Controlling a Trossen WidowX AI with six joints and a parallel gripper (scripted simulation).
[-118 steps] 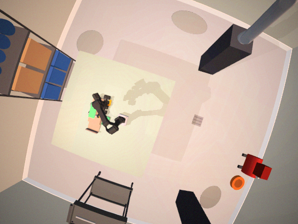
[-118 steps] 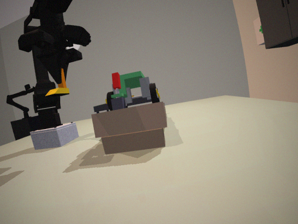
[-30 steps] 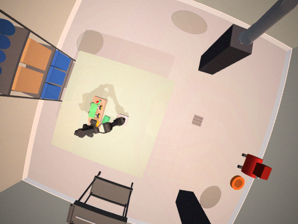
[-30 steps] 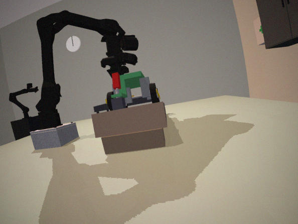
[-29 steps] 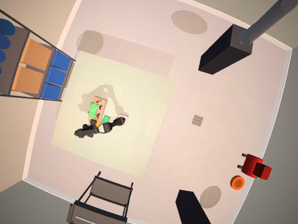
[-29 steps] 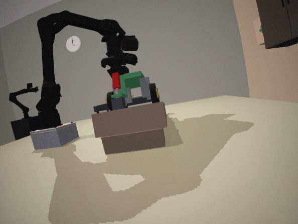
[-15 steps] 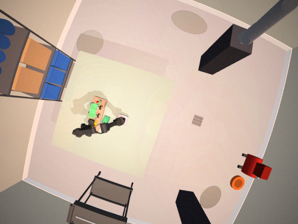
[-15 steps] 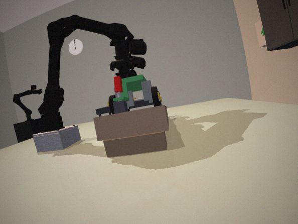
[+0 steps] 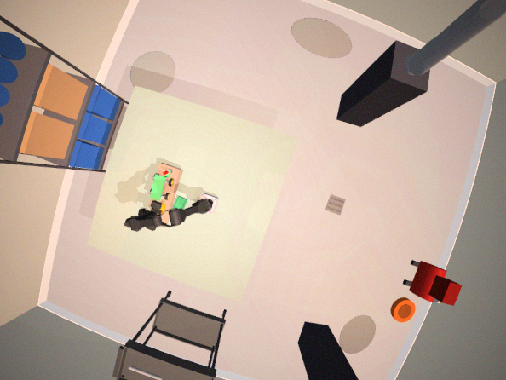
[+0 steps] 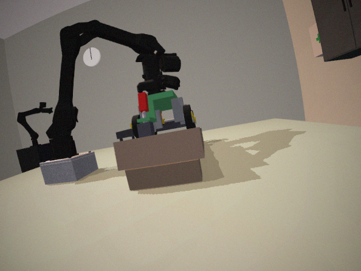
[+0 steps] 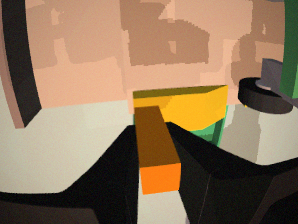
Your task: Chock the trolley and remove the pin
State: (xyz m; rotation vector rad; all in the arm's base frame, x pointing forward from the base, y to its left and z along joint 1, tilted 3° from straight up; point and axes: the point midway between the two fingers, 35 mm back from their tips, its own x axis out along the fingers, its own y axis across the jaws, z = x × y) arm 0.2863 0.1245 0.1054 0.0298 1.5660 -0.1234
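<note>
Now: gripper tip 10 mm short of the red-headed stop pin, 270 mm to the left of it and 10 mm below it. Round my gripper tip: green tray 70 mm behind, 60 mm to the right, 130 mm below; then trolley 40 mm ahead, 170 mm to the right, 10 mm below; then yellow chock 20 mm to the right, 10 mm below.
</note>
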